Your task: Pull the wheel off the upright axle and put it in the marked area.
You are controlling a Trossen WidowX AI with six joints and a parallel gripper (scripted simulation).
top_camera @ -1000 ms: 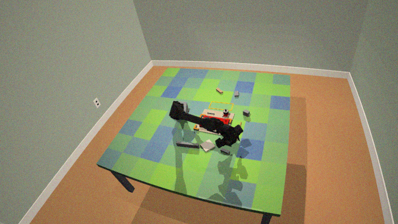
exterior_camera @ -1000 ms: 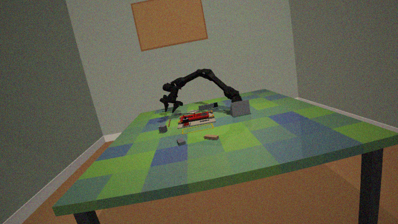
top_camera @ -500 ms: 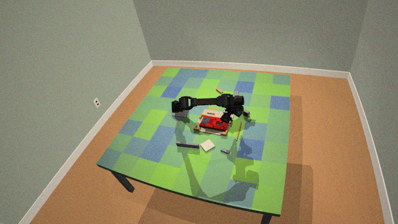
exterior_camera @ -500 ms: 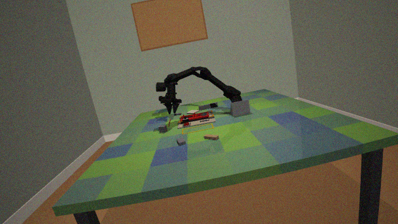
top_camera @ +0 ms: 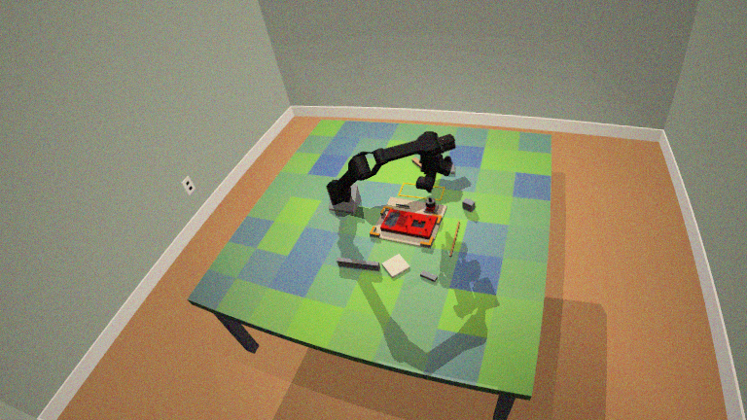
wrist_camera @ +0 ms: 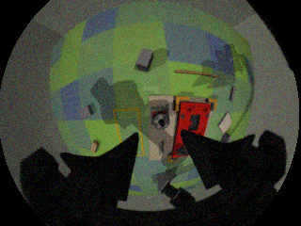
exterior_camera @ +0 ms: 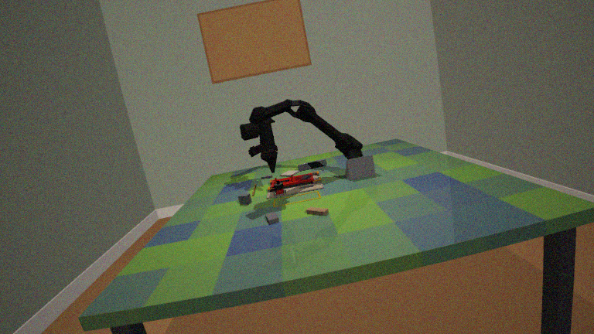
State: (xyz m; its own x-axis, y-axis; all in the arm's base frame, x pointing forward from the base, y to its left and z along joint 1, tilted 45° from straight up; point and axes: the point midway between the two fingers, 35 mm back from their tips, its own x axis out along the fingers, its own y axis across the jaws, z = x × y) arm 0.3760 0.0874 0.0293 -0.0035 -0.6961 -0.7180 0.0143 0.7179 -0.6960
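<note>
Now: the grey wheel 7 cm below my gripper tip, 1 cm to the right of it and 1 cm behind it. Also, from my gripper tip: grey cube: 14 cm ahead, 9 cm below, 2 cm to the left; thin orange rod: 15 cm to the right, 12 cm ahead, 11 cm below.
</note>
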